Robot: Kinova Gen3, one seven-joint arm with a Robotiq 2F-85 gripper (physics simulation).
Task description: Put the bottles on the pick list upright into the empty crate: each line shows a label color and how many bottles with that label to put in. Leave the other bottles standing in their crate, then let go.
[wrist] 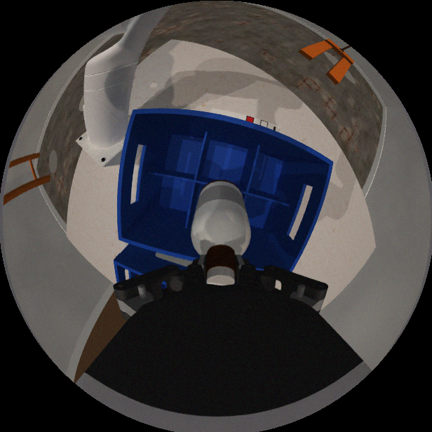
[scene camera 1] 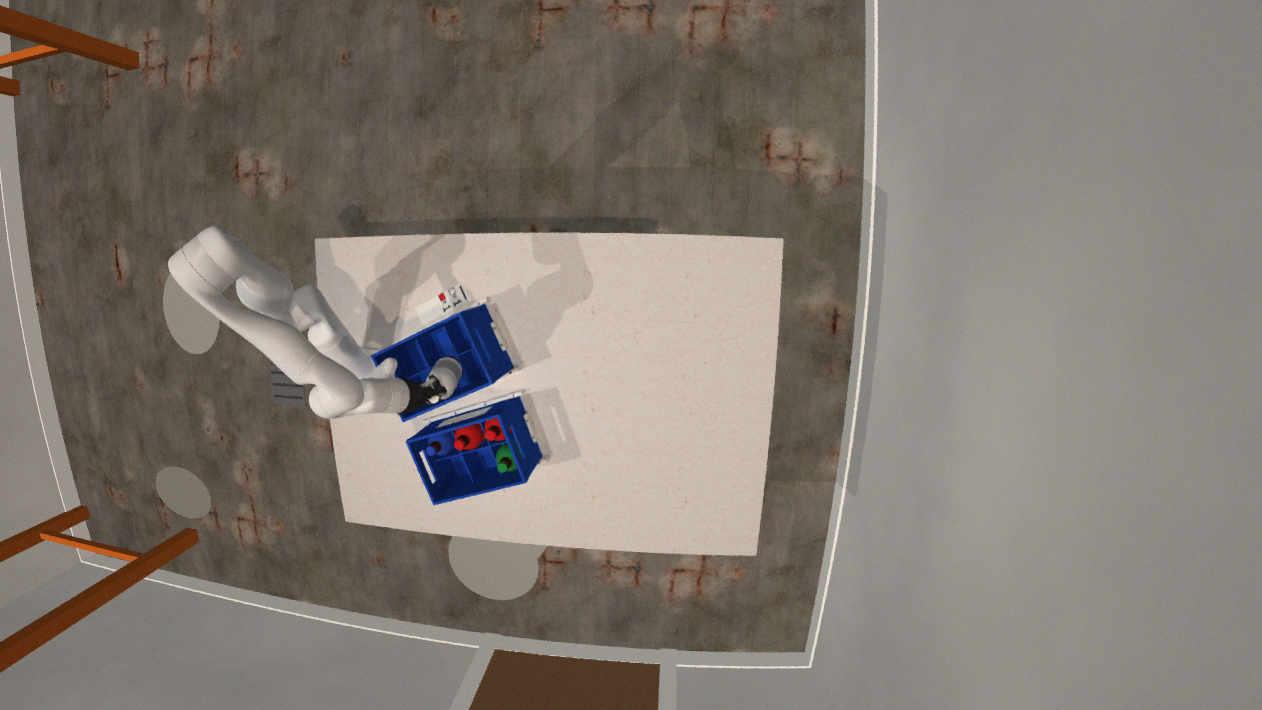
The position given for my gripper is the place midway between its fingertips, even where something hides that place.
Note:
In view: my gripper [scene camera 1: 440, 395] and a white bottle [scene camera 1: 447, 370].
The white bottle shows as well in the wrist view [wrist: 220, 229]. My gripper also shows in the wrist view [wrist: 220, 262].

